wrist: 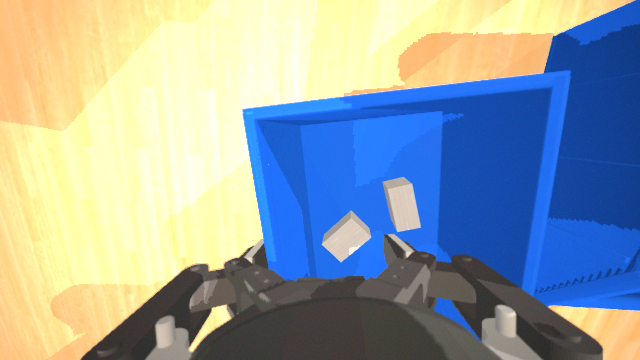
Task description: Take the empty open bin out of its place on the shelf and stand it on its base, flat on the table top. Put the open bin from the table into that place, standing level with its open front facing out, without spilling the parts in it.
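Frame: origin at the arm's base, x ahead, y left, z up, level; metres.
Where they show: gripper, fingertip midpoint: (327, 248).
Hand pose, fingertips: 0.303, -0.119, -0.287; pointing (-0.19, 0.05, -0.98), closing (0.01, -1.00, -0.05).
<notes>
Things, the pixels of their centre, and the offset from my fingertips, as dx, dy, dz. "*": a spot on its surface instead. Level surfaces: height alone.
- blue open bin with parts, surface spot: (547, 175) * +0.070, -0.074, +0.070
- blue bin, surface spot: (600, 125) * +0.086, -0.141, +0.026
- light wooden table top, surface height: dz -0.013
The blue open bin with parts (547, 175) stands in the middle and right of the wrist view. Two small pale blocks (404, 206) (346, 237) lie apart inside it. Another blue bin (600, 125) shows in part at the right edge, close beside the first; no parts show in its visible portion. My gripper (327, 248) is open with nothing between its fingers. Its left fingertip is by the outer side of the first bin's left wall, its right fingertip over the bin's inside. The near end of that bin is hidden behind the gripper. The shelf does not show.
The light wooden table top (125, 175) stretches along the left and behind the bins. The second bin is a close obstacle on the right, with very little gap between the two bins in this view. Shadows fall on the table at the upper right and lower left.
</notes>
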